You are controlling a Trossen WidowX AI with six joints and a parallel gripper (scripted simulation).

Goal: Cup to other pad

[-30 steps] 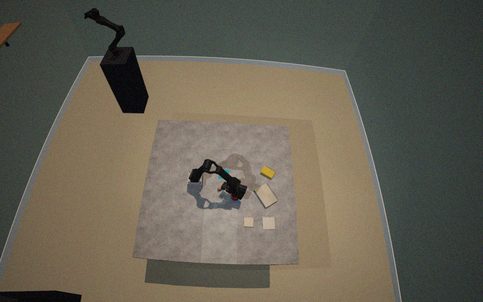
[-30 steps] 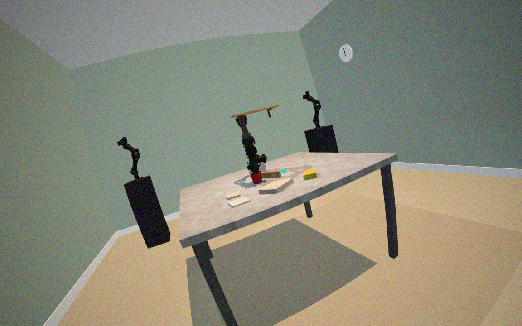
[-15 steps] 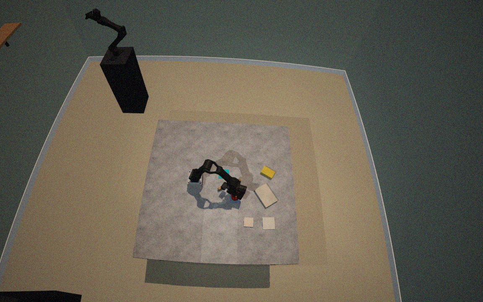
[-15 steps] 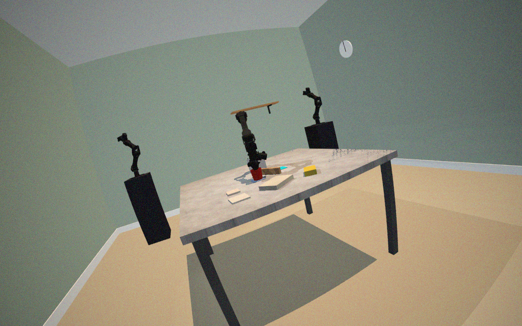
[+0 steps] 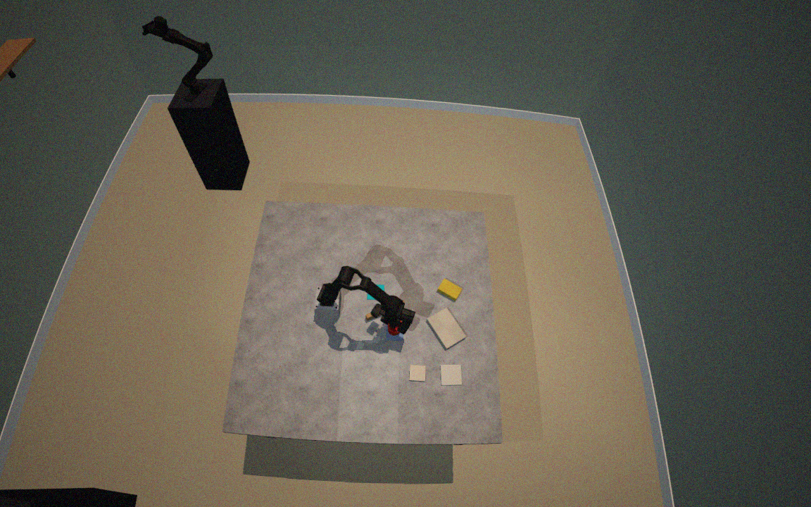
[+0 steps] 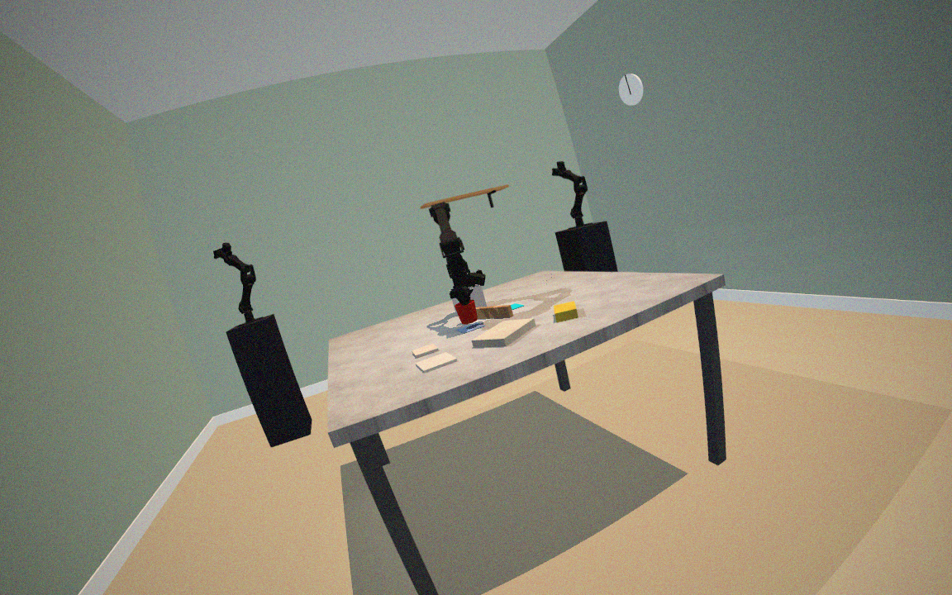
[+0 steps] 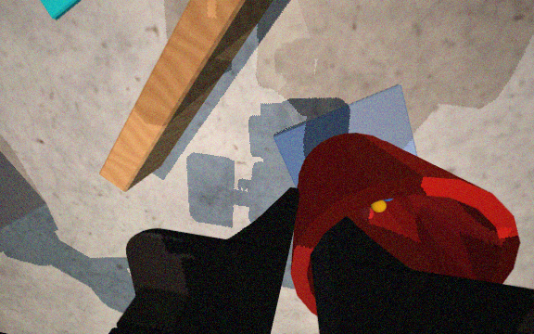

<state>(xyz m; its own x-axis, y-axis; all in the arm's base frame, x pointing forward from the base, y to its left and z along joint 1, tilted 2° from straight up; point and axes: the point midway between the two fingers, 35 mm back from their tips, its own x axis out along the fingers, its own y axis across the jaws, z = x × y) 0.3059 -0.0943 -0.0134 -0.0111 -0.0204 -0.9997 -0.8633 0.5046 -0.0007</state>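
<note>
The cyan pad is 70 mm behind my gripper tip, 190 mm to the left of it and 70 mm below it. Also, from my gripper tip: red cup (30 mm ahead, 20 mm to the right); blue pad (30 mm ahead, 20 mm to the right, 70 mm below); wooden bar (20 mm behind, 90 mm to the left, 50 mm below).
</note>
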